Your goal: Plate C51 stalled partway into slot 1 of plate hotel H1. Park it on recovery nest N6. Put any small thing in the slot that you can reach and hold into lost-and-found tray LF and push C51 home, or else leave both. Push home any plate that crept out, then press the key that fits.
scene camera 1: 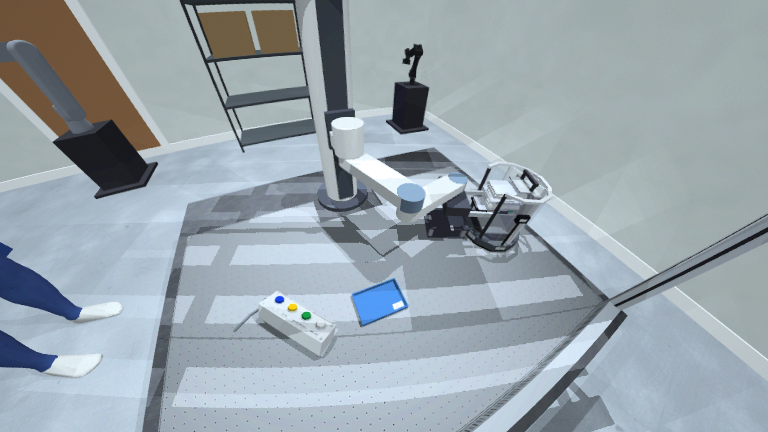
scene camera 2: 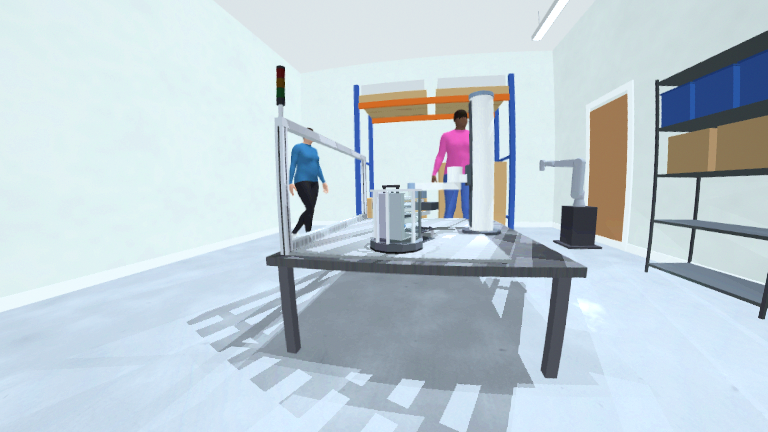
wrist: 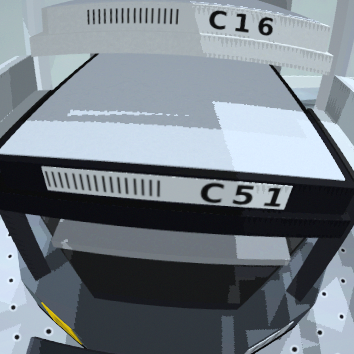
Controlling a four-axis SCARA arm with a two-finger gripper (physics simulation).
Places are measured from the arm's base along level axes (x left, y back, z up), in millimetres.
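Pixels of known places: gripper, fingertip midpoint: (scene camera 1: 489, 203) (wrist: 179, 78); arm's base, link origin: (scene camera 1: 342, 194) (scene camera 2: 481, 232).
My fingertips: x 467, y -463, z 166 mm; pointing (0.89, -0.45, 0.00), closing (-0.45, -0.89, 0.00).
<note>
Ahead of a thing's pixels: the offset from my fingertips to its top centre. "spot": to the spot under its first point.
Plate C51 {dy -1, dx +3, dz +2 mm} (wrist: 165, 140), with a pale top and black rim, fills the middle of the wrist view and sticks out farther towards the camera than plate C16 {spot: dy +10, dx -23, dz +22 mm} (wrist: 185, 30) above it. A grey slab {spot: dy -1, dx +2, dz -95 mm} (wrist: 170, 242) shows below C51. Both plates are at plate hotel H1 (scene camera 1: 544, 194) (scene camera 2: 396, 247), a round frame with a dark base. My gripper (scene camera 1: 475, 203) (scene camera 2: 412, 206) is at the hotel's open side, open, with nothing held. Its fingertips are hard to make out. No small thing can be made out in the slot. A blue tray {dy -112, dx -527, dz -136 mm} (scene camera 1: 375, 303) with a white label lies on the table.
A white key box {dy -82, dx -781, dz -69 mm} (scene camera 1: 295, 326) has blue, yellow, green and pale buttons. A black fixture {dy +66, dx -132, dz -83 mm} (scene camera 1: 445, 227) stands beside the hotel, under the arm; its label is unreadable. The arm's column (scene camera 1: 323, 107) (scene camera 2: 483, 166) stands on the table. A guard frame (scene camera 2: 282, 188) runs along one table edge.
</note>
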